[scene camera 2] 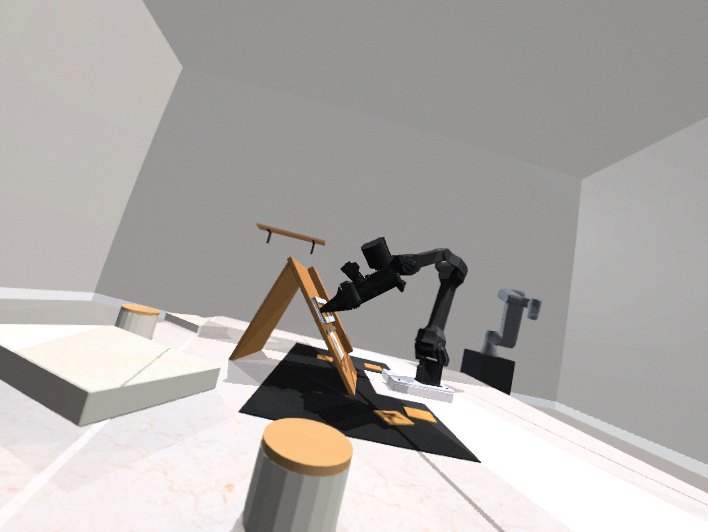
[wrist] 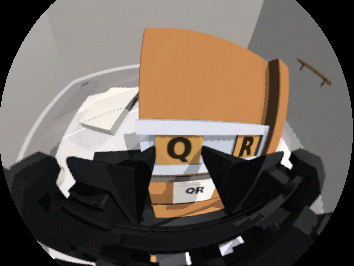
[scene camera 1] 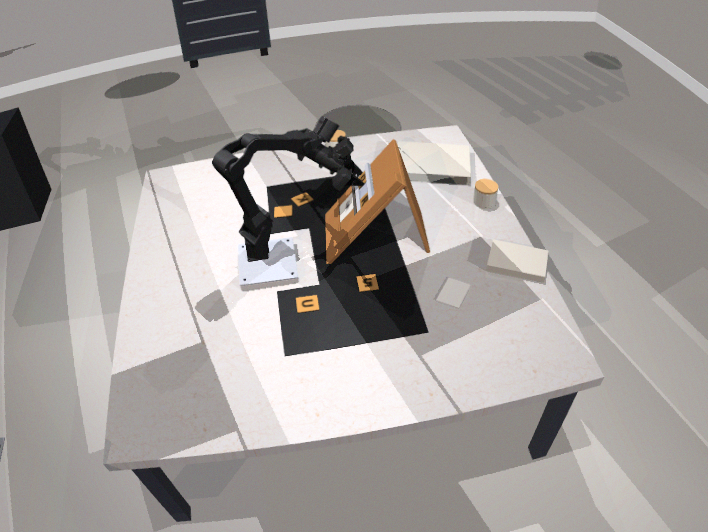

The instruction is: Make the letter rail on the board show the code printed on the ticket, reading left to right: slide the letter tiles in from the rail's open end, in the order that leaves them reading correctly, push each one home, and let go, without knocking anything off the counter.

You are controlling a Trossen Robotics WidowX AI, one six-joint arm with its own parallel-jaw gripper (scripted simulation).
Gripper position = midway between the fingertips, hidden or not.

Observation:
The gripper [scene camera 2: 321, 311] carries a letter tile [wrist: 171, 149]. Further things: a white ticket [wrist: 185, 191] and a black mat [scene camera 1: 346, 317].
The gripper is seen too in the wrist view [wrist: 179, 149] and in scene camera 1 [scene camera 1: 362, 179]. The black mat shows as well in scene camera 2 [scene camera 2: 301, 386].

